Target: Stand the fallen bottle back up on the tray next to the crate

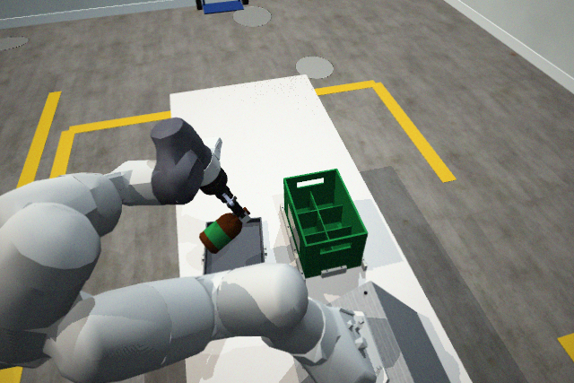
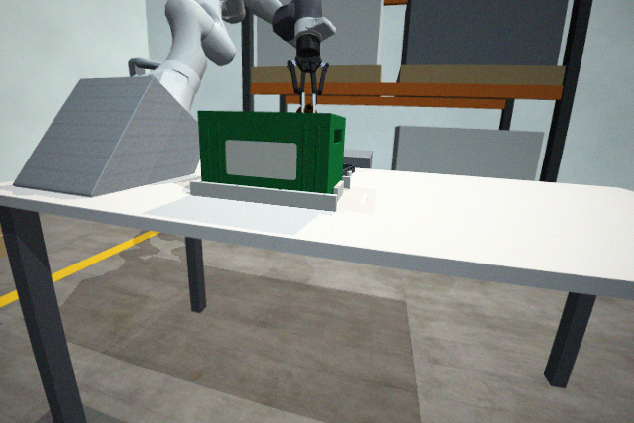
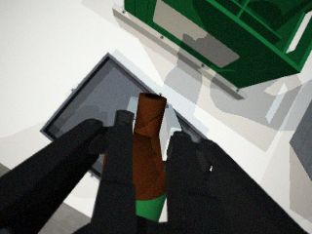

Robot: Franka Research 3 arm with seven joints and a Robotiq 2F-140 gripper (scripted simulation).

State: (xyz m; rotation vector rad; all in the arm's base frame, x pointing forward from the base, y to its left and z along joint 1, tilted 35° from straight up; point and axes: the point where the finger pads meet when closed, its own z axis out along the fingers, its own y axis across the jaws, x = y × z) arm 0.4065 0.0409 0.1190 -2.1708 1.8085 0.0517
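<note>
Right now my hand is 4 cm to the right of the brown bottle, 4 cm above it and 1 cm past it. From my hand the other things lie so: grey tray: 20 cm below, 4 cm to the left, 1 cm ahead; then green crate: 25 cm to the right, 13 cm below, 3 cm behind.
</note>
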